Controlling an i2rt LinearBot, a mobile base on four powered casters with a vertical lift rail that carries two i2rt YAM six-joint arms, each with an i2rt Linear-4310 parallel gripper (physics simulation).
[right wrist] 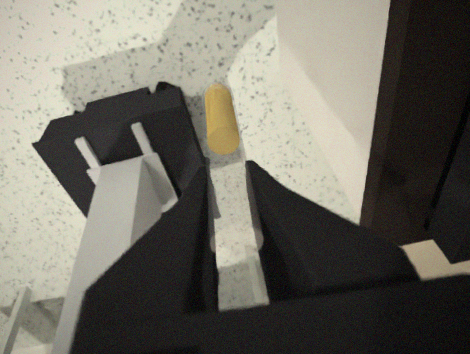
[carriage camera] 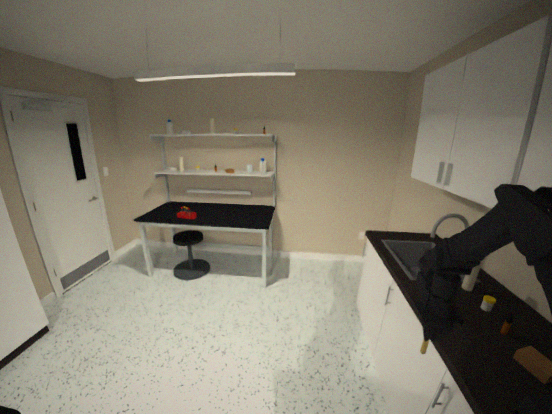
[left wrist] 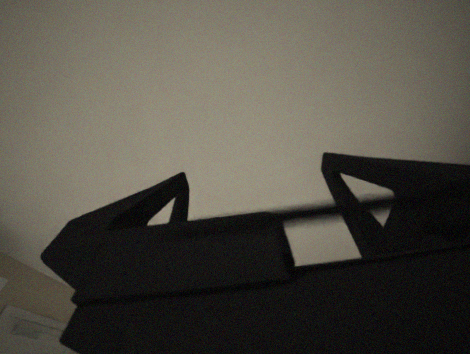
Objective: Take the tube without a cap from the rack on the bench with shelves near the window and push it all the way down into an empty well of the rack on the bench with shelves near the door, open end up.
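The capless tube [carriage camera: 424, 346] [right wrist: 222, 120], clear with yellow-brown contents in its lower end, is held in my right gripper [carriage camera: 428, 332] [right wrist: 227, 175], which is shut on it. The tube points down, its filled end beyond the fingertips, above the floor beside the dark counter. My left gripper [left wrist: 253, 170] is open and empty in the left wrist view, with a plain pale surface behind it. A red rack [carriage camera: 186, 215] stands on the left part of the black bench [carriage camera: 235, 216] with shelves near the door, far across the room. Its wells are too small to make out.
A black stool [carriage camera: 189, 239] stands at the bench's front. Shelves [carriage camera: 215, 173] with bottles hang above the bench. The door [carriage camera: 47, 150] is at left. On the right are the dark counter [carriage camera: 450, 360] with a sink [carriage camera: 407, 252], a yellow-lidded jar [carriage camera: 488, 303] and wall cabinets [carriage camera: 480, 115].
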